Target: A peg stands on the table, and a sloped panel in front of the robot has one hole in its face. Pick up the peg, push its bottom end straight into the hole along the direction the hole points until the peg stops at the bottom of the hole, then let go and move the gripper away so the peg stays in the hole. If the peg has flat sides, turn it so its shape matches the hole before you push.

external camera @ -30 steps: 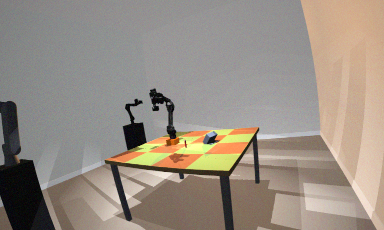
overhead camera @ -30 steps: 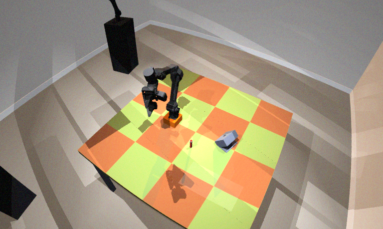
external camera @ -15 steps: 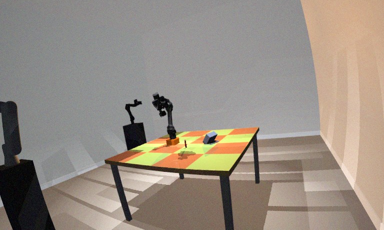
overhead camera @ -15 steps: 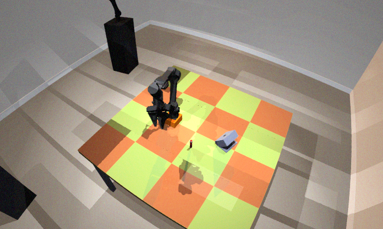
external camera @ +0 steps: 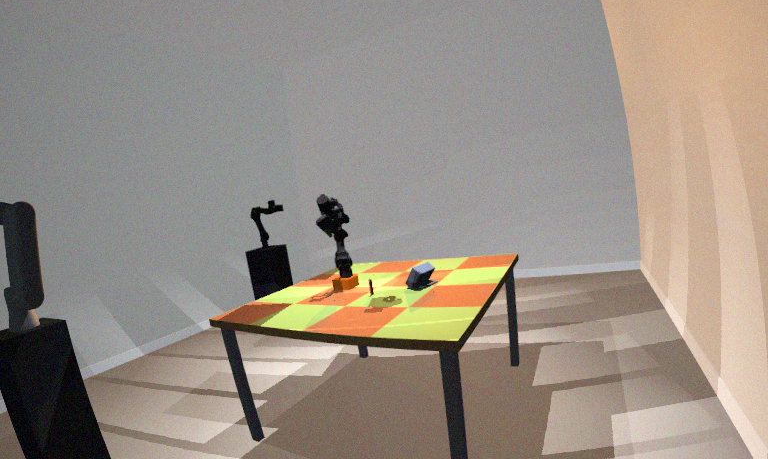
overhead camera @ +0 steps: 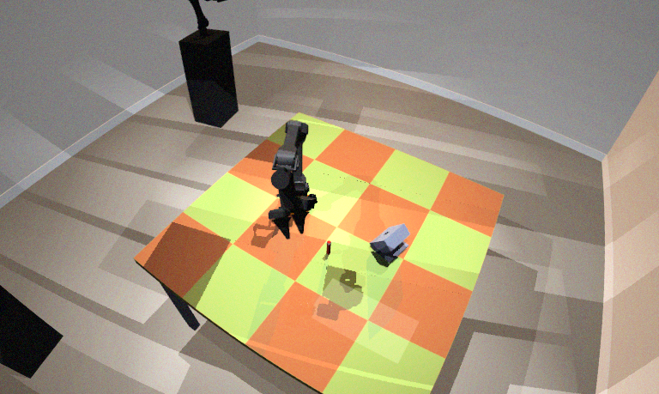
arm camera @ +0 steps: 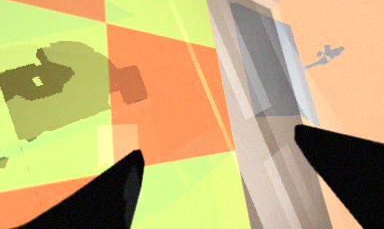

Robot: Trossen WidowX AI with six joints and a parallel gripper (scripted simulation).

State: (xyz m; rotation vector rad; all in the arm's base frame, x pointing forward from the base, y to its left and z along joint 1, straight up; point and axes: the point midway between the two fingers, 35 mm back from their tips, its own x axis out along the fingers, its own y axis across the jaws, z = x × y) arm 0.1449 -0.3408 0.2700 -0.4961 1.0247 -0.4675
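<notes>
The red square peg is 250 mm below my gripper tip, 180 mm to the left of it and 50 mm ahead of it. The rest, counted from my gripper tip: grey sloped panel: 320 mm to the left, 280 mm ahead, 260 mm below.
</notes>
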